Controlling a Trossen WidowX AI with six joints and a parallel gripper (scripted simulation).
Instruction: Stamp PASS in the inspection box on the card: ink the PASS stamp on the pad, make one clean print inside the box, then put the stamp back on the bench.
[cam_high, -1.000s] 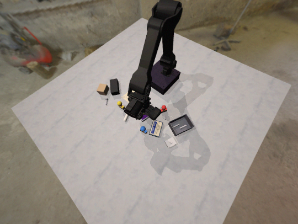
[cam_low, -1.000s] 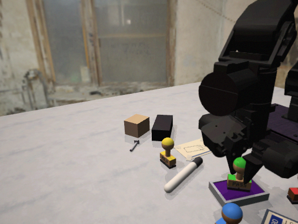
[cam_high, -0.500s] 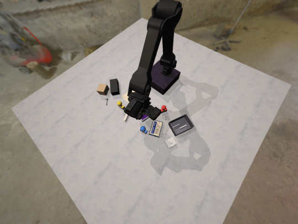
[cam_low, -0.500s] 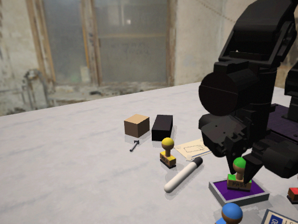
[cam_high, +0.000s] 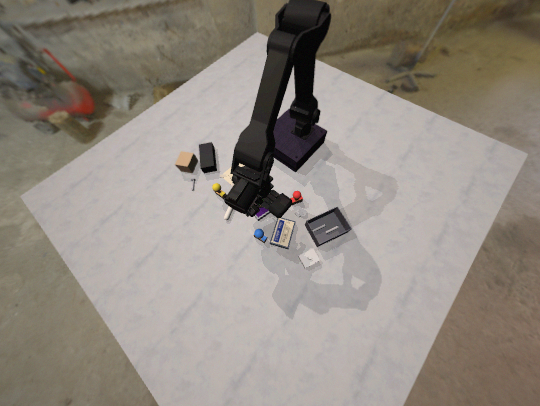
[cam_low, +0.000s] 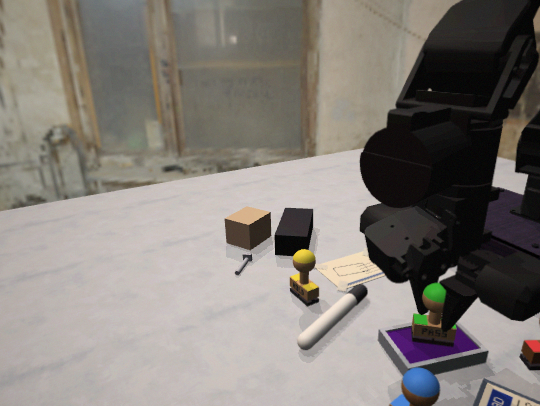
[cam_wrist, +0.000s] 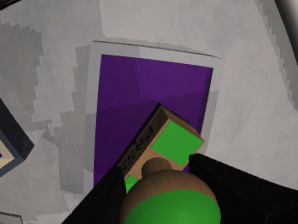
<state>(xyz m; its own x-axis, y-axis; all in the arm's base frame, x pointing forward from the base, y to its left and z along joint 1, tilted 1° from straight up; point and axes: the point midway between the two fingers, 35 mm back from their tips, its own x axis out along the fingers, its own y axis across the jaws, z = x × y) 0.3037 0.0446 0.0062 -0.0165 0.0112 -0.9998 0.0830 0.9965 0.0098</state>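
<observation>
Right now the purple ink pad is 30 mm below my gripper tip. Round my gripper tip: PASS stamp: right at my gripper tip; then blue stamp: 90 mm ahead, 60 mm to the left, 20 mm below; then white marker: 100 mm to the right, 30 mm below, 30 mm ahead.
</observation>
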